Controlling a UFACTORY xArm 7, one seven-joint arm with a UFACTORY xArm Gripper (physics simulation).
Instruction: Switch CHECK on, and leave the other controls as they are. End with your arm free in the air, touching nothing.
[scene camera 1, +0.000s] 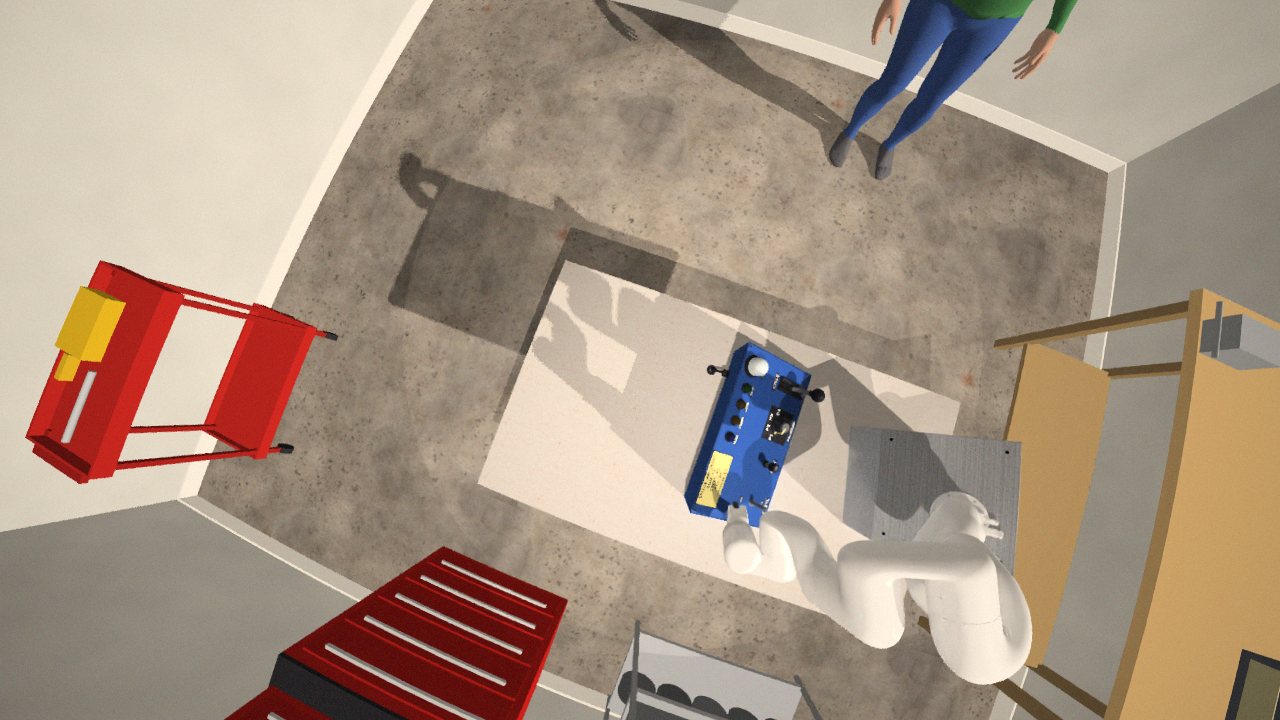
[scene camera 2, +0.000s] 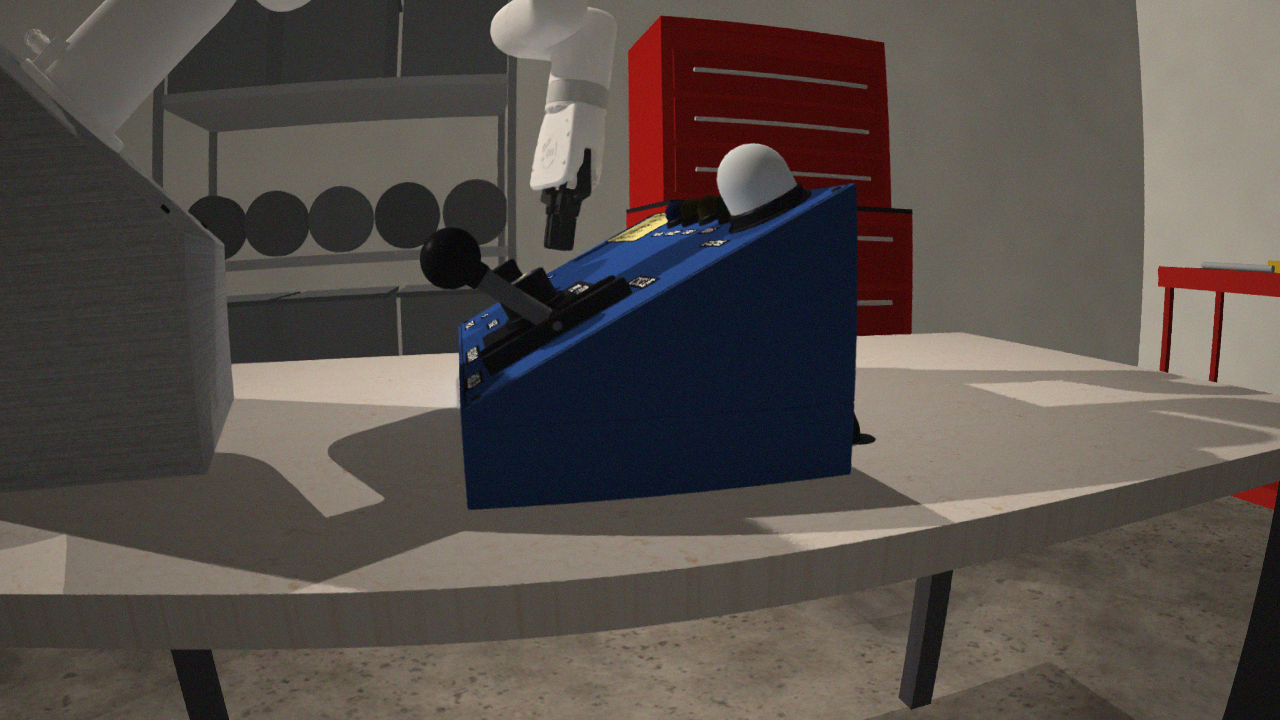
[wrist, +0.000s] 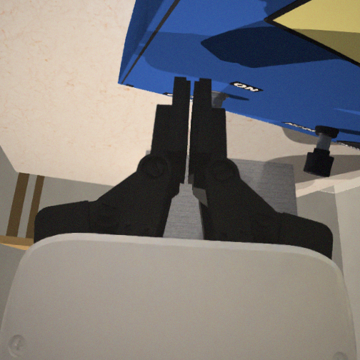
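The blue control box stands on the table with a sloped face. In the wrist view, the small grey CHECK toggle sits near the box's low edge, partly hidden behind the right fingertip; which way it leans cannot be told. The ON label is beside it, and the CHECK lettering is mostly covered by the fingers. My gripper is shut and empty. Its fingertips are over the box's low end, close to the toggle; whether they touch anything cannot be told.
The box also bears a black ball lever, a white dome, a yellow label and a black-capped knob to the right of the toggle. The grey pedestal stands beside the box.
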